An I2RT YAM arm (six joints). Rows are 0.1 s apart.
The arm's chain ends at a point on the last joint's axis. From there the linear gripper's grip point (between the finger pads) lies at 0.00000 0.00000 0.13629 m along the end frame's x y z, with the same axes.
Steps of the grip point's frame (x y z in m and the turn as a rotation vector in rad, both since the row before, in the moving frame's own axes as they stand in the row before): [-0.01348, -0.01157, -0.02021, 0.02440, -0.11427, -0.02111]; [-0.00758, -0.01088, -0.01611, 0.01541, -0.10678, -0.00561]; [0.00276, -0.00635, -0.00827, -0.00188, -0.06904, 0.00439]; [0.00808, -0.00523, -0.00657, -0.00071, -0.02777, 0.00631]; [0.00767, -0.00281, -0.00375, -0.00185, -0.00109, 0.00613]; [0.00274, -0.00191, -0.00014, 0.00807, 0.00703, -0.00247]
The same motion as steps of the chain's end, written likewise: [0.00209, -0.00842, -0.01928, 0.02440, -0.11427, -0.02111]; [0.00695, -0.00882, -0.01532, 0.01541, -0.10678, -0.00561]; [0.01216, -0.00659, -0.00795, -0.00188, -0.06904, 0.00439]; [0.01186, -0.00531, -0.00652, -0.00071, -0.02777, 0.00631]; [0.00782, -0.00306, -0.00375, -0.00185, -0.00109, 0.00613]; [0.00178, -0.00081, -0.00013, 0.00807, 0.00703, -0.00247]
